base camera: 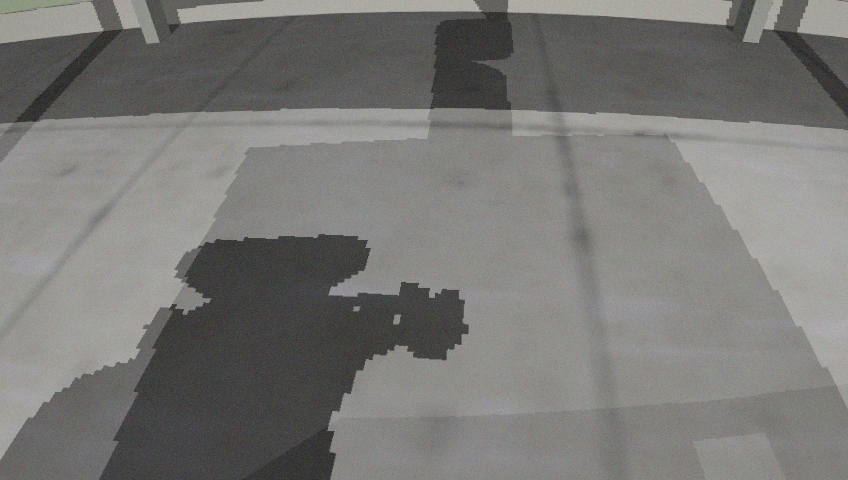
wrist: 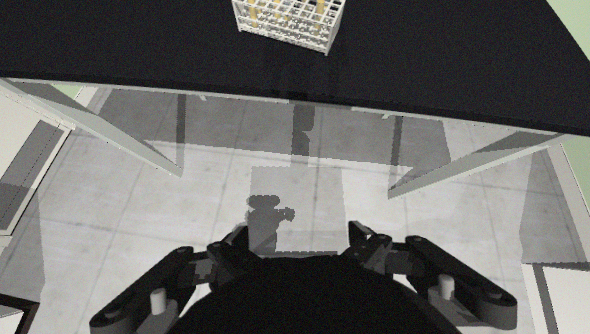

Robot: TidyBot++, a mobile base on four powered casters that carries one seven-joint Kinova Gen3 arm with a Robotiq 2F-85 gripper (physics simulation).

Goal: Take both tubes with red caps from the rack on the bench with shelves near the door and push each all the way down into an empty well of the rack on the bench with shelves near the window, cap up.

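Places are measured from the arm's base along level axes (x ahead, y left, z up), in centimetres.
Pixels of known places: gripper, fingertip midpoint: [wrist: 298, 234].
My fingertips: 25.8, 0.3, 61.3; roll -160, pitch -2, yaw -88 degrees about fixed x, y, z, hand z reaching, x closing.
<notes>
Behind a point stands the place of what it marks, as x, y, z.
A white wire rack [wrist: 327, 44] {59.6, -5.9, 54.1} stands on the black bench top [wrist: 150, 55] {59.0, 29.2, 51.7} at the top of the wrist view, cut off by the view's upper edge. Several tubes with yellowish contents show through its grid; no red caps show in the visible part. My gripper [wrist: 298, 234] {25.8, 0.3, 61.3} is open and empty, with its fingertips wide apart. In the wrist view it appears below the bench's front edge and well short of the rack. I cannot tell from this view which of the two benches this is. The gripper does not show in the base camera view.
Pale bench legs [wrist: 125, 145] {61.6, 73.3, 6.3} [base camera: 146, 20] {124.5, 68.5, -33.8} stand at the left, and others [wrist: 465, 170] {47.2, -64.4, 18.1} [base camera: 759, 20] {110.3, -73.1, -34.5} at the right. A white cabinet-like unit [wrist: 570, 300] {-8.7, -138.8, -16.2} is at the lower right of the wrist view. The robot's shadow [base camera: 249, 356] {33.7, 16.8, -39.6} falls on the tiled floor [base camera: 505, 237] {48.3, -7.6, -39.6}.
</notes>
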